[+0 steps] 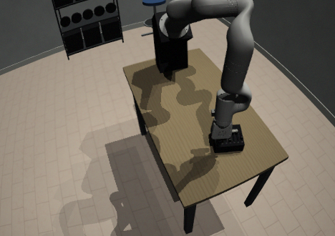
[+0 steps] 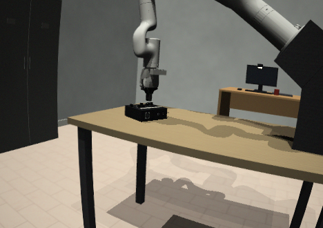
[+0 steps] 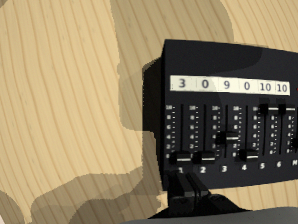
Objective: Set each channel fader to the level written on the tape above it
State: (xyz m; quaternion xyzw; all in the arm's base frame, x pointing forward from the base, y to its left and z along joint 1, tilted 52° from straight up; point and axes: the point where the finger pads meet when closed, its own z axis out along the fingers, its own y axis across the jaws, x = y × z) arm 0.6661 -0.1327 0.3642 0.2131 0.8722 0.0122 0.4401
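The fader cap lies 20 mm behind my hand, 10 mm to the left of it and 30 mm below it. Also, from my hand: master fader: 50 mm ahead, 130 mm to the left, 30 mm below.
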